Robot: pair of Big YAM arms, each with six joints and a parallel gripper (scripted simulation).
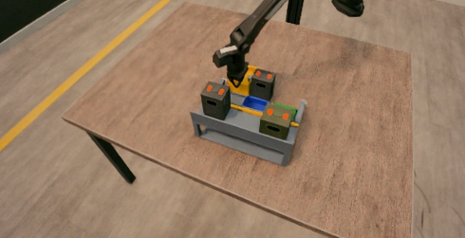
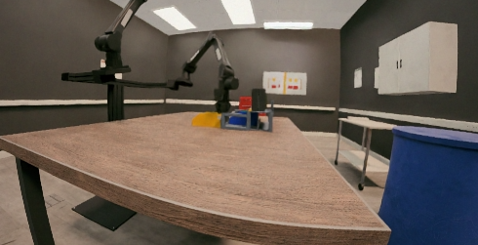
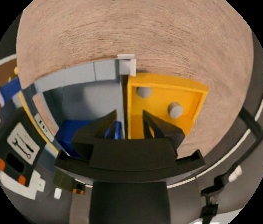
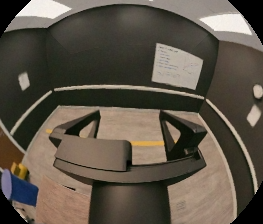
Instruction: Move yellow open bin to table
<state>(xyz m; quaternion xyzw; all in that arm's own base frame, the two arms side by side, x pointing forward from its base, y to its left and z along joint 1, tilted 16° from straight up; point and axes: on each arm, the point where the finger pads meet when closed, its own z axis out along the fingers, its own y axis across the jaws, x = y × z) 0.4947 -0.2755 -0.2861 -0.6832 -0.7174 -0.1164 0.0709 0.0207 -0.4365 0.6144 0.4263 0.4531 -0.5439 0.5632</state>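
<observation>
Now: left hand 8 cm past the yellow open bin, 3 cm above it and 1 cm to the left of it. Also, from my left hand: grey shelf 13 cm ahead, 12 cm to the left; then dark lidded bin 10 cm to the left, 4 cm behind.
</observation>
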